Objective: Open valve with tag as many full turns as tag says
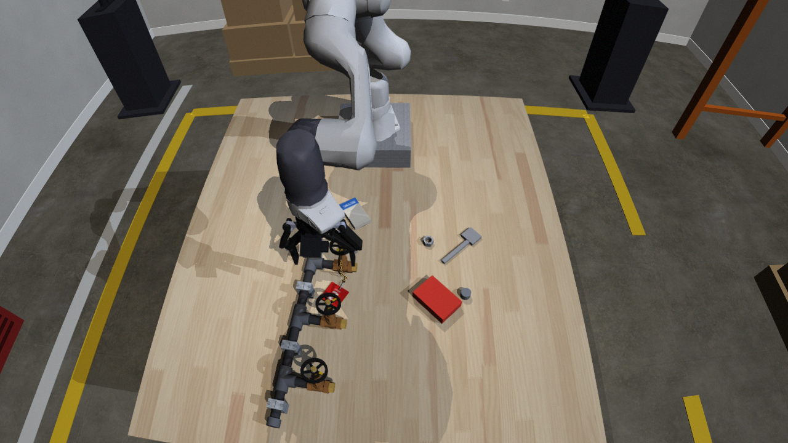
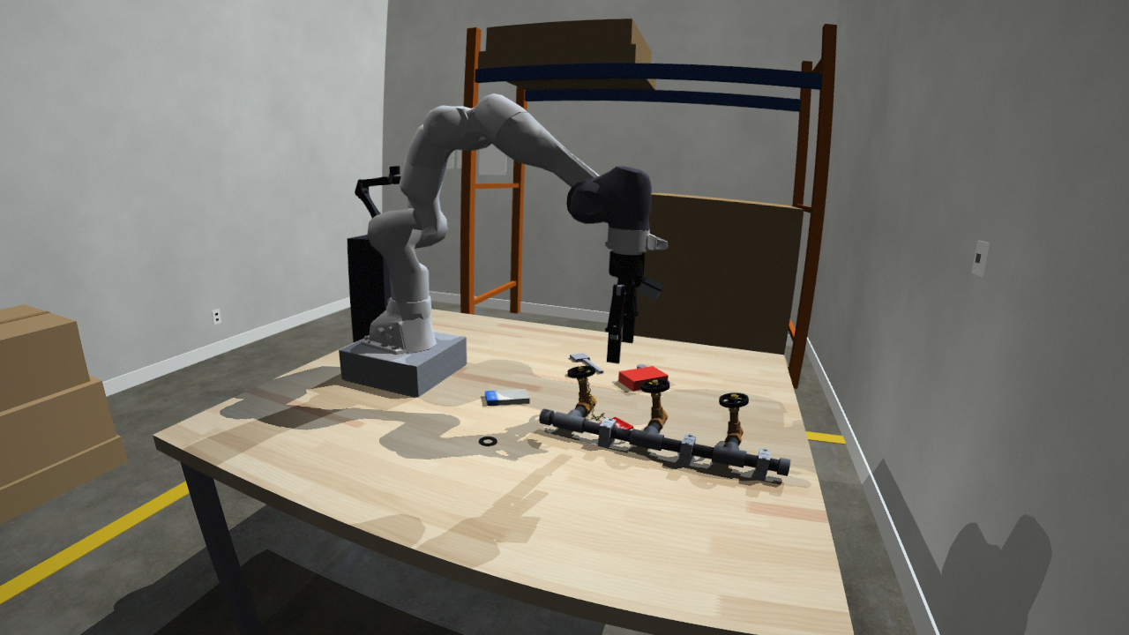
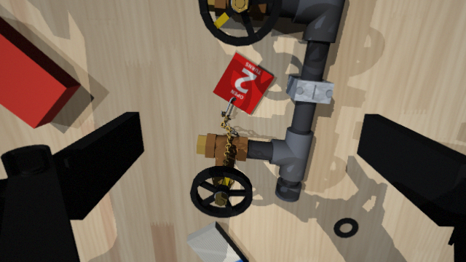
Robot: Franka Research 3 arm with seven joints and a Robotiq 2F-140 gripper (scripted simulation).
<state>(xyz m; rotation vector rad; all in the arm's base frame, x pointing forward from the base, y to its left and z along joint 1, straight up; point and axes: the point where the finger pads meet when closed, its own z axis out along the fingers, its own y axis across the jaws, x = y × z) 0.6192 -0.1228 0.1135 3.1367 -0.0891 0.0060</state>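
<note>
The red tag is 20 cm below my hand, 1 cm to the left of it and 1 cm behind it. From my hand the other things lie so: blue-and-white box: 29 cm behind, 19 cm below, 6 cm to the left; then black washer: 25 cm behind, 20 cm below, 17 cm to the right; then red block: 30 cm to the left, 19 cm below, 3 cm ahead.
</note>
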